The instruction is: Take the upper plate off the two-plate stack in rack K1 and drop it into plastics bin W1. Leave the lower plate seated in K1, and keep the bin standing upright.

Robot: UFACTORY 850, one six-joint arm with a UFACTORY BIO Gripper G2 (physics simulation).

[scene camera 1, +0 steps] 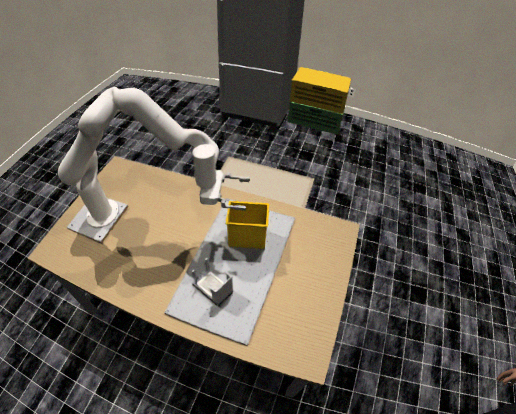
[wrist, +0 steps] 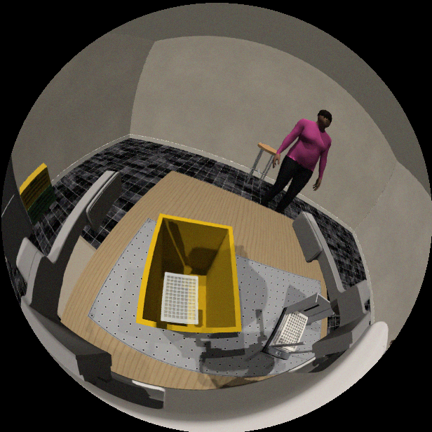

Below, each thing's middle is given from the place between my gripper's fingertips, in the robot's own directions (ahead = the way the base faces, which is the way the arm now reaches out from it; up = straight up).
I see my gripper 21 cm above the yellow plastics bin W1 [scene camera 1: 247, 229].
